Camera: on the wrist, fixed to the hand. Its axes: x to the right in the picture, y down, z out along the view.
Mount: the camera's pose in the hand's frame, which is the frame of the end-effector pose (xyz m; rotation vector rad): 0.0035 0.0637 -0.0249 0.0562 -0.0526 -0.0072
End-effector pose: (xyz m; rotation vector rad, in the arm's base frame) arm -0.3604 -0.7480 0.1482 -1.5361 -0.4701 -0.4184
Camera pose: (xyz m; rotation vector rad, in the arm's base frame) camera -0.3226 -0.7729 0.0968 -1.4943 -0.5244 -0.3681
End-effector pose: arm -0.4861 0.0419 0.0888 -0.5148 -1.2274 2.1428
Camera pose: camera -0.4937 0.0355 0.0210 -0.4319 -1.1917 2.1907
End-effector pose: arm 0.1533 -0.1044 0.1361 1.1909 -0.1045 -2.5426
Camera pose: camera 0.1869 -0.1638 0.1304 1.1469 -0.1856 -2.5938
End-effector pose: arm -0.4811 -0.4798 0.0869 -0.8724 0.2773 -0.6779
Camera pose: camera -0.4630 -0.4684 0.0218 -0.8366 0.2071 -0.6655
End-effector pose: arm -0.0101 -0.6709 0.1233 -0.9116 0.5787 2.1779
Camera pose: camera -0.0483 -0.7268 0.1127 -0.8231 0.6070 2.1615
